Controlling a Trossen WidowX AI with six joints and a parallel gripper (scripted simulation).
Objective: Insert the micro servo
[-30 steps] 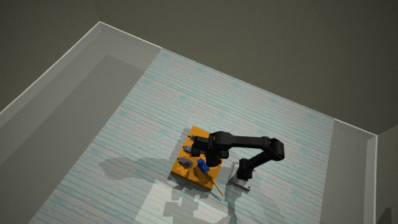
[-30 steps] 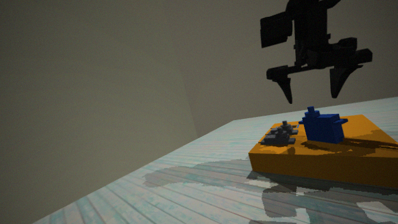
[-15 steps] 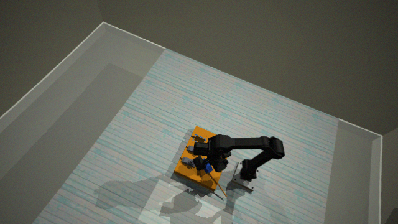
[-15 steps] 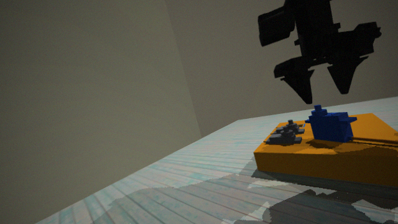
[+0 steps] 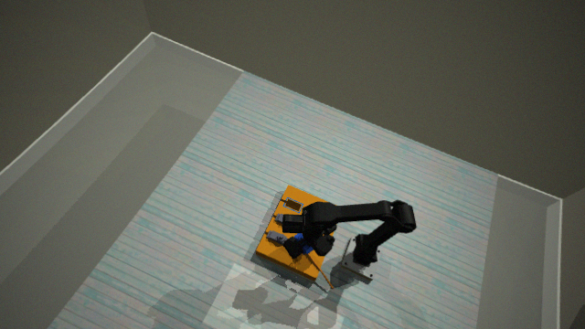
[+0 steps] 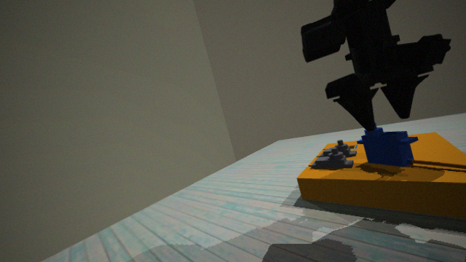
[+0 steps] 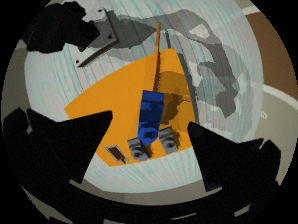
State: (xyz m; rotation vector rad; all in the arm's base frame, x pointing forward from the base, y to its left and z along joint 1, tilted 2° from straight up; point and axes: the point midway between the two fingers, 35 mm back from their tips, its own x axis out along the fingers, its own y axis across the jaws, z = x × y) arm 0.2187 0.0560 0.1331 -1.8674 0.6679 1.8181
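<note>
My gripper tip is 10 cm above the orange deck, 7 cm to the left of it and 1 cm past it.
</note>
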